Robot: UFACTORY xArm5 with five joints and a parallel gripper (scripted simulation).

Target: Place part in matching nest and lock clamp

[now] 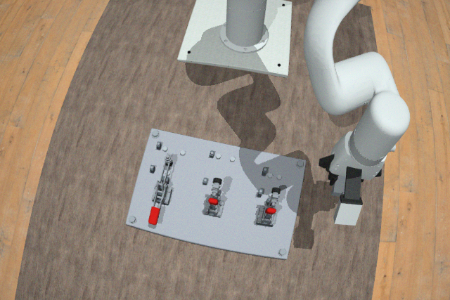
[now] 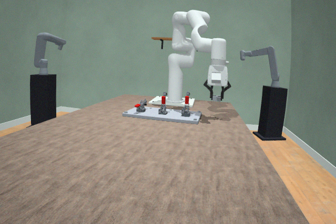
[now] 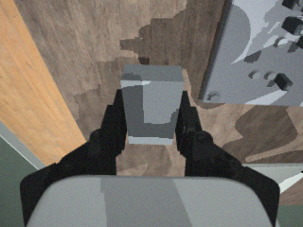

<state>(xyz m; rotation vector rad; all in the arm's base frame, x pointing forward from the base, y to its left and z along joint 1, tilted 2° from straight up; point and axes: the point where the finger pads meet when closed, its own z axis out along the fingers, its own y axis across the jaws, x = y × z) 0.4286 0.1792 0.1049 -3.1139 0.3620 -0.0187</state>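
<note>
My hand is 1 cm past the grey fixture plate, 25 cm to the left of it and 10 cm above it.
</note>
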